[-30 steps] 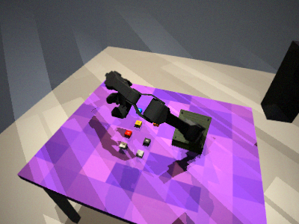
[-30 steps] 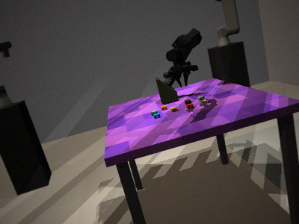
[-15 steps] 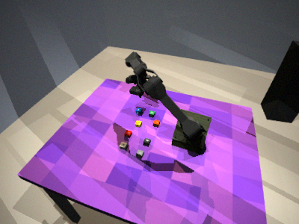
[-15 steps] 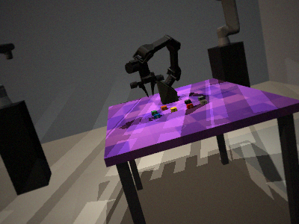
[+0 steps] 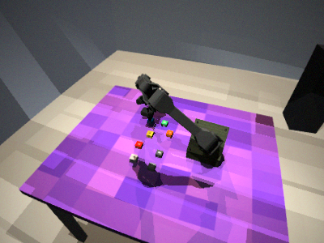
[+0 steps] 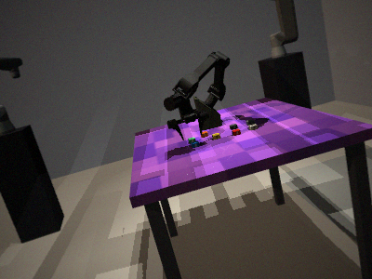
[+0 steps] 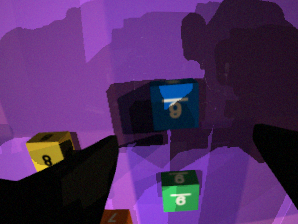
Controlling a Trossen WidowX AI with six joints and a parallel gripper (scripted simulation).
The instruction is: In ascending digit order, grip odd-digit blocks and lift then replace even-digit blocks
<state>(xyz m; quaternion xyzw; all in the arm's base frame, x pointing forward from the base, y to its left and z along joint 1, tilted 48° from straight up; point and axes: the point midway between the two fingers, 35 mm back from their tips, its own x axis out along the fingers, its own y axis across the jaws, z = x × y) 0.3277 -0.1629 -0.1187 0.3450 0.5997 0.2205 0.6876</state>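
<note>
My gripper tip is 1 cm short of the blue block and 3 cm above it. From my gripper tip the other things lie so: green block 7 cm behind, 1 cm to the left, 3 cm below; then yellow block 1 cm behind, 11 cm to the left, 3 cm below; then orange block 12 cm behind, 9 cm to the left, 3 cm below.
</note>
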